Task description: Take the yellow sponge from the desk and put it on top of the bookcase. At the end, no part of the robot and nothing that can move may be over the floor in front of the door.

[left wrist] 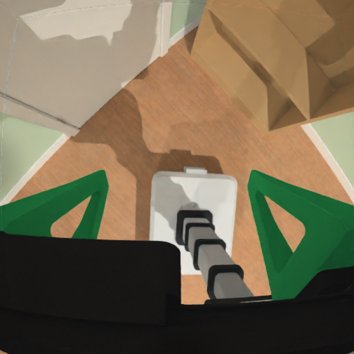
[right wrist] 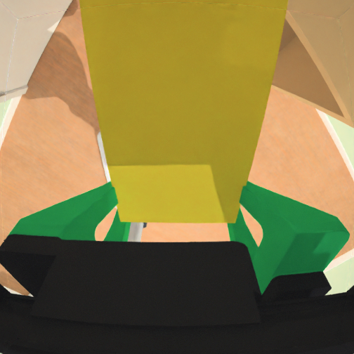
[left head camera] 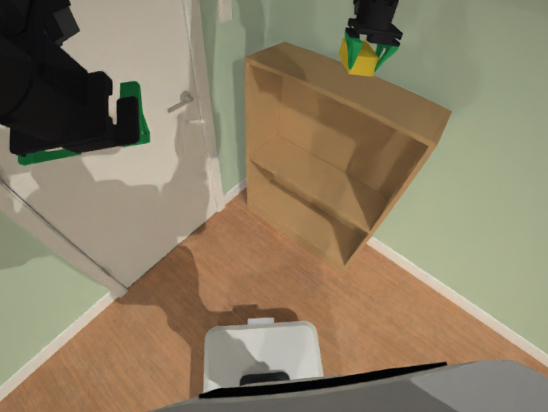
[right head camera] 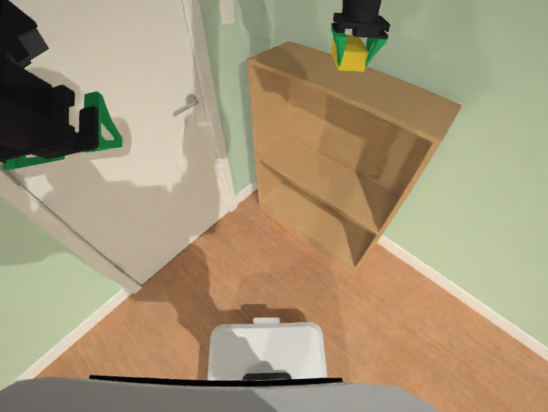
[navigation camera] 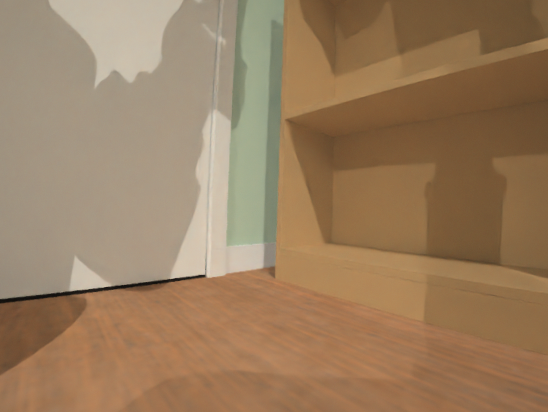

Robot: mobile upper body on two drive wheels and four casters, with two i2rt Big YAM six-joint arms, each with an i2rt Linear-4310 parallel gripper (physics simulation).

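Frame: origin at the left arm's base, x ahead, y left, z up, level; metres.
Where they show: left gripper, between the fingertips: (left head camera: pixel 113 143) (right head camera: pixel 91 148); right gripper, between the fingertips: (left head camera: pixel 361 69) (right head camera: pixel 352 65).
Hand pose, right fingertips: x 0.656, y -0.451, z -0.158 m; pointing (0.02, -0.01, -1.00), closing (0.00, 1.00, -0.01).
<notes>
After its pixels a point has its place.
The yellow sponge (left head camera: pixel 364 61) @(y -0.449, x 0.651, z -0.136 m) (right head camera: pixel 353 55) @(y -0.448, x 0.650, z -0.133 m) (right wrist: pixel 180 100) is held between the green fingers of my right gripper (left head camera: pixel 365 67) @(y -0.451, x 0.656, z -0.158 m) (right head camera: pixel 354 64) @(y -0.451, x 0.656, z -0.158 m) (right wrist: pixel 178 179). In both head views it overlaps the back edge of the wooden bookcase top (left head camera: pixel 400 107) @(y -0.720, x 0.824, z -0.350 m) (right head camera: pixel 410 103) @(y -0.742, x 0.823, z -0.350 m); whether it touches the top cannot be told. My left gripper (left head camera: pixel 85 150) (right head camera: pixel 64 156) (left wrist: pixel 177 177) is wide open and empty, and appears in front of the door (left head camera: pixel 155 40) @(y 0.128, x 1.043, z -0.233 m) (right head camera: pixel 145 40) @(y 0.155, x 1.015, z -0.198 m) (navigation camera: pixel 100 175) @(y 0.241, x 0.925, z -1.124 m) in both head views. The desk does not show.
The bookcase (navigation camera: pixel 375 295) @(y -0.421, x 0.945, z -1.379 m) stands against the green wall (left head camera: pixel 495 165) @(y -1.175, x 0.678, z -0.480 m), right of the door. A door handle (left head camera: pixel 181 102) @(y 0.079, x 1.033, z -0.477 m) (right head camera: pixel 186 104) @(y 0.095, x 1.076, z -0.498 m) faces the room. A white base (left head camera: pixel 290 350) @(y -0.348, x 0.191, z -1.150 m) (right head camera: pixel 295 350) @(y -0.353, x 0.194, z -1.150 m) (left wrist: pixel 167 210) with a grey column (left wrist: pixel 207 255) stands on the wood floor (left head camera: pixel 280 285) @(y -0.363, x 0.584, z -1.409 m).
</notes>
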